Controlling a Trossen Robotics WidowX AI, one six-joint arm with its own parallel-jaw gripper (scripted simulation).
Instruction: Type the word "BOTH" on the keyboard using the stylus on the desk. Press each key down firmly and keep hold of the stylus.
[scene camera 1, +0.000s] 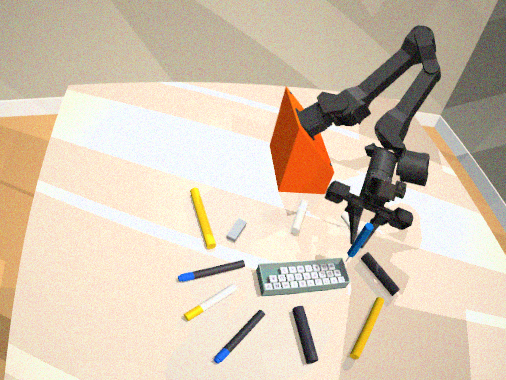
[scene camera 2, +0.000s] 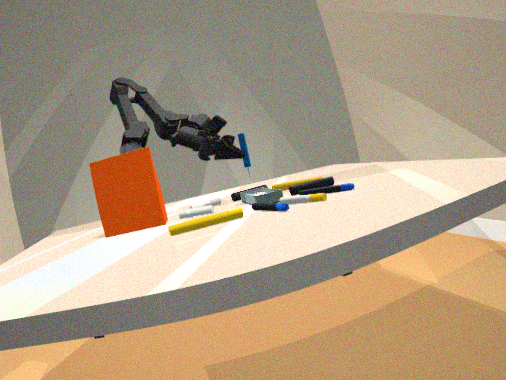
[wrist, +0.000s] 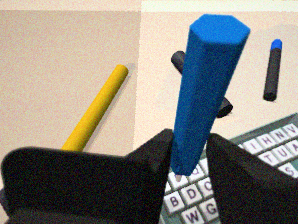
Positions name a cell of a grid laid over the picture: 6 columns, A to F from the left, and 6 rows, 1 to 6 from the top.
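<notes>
The gripper can be seen in scene camera 1 (scene camera 1: E4), in scene camera 2 (scene camera 2: C3) and in the wrist view (wrist: D4). A blue stylus (wrist: E2) is there too, along with a yellow cylinder (scene camera 2: C4), though in the wrist view the yellow cylinder is out of frame. The scene also shows a dark cylinder (scene camera 1: D6).
</notes>
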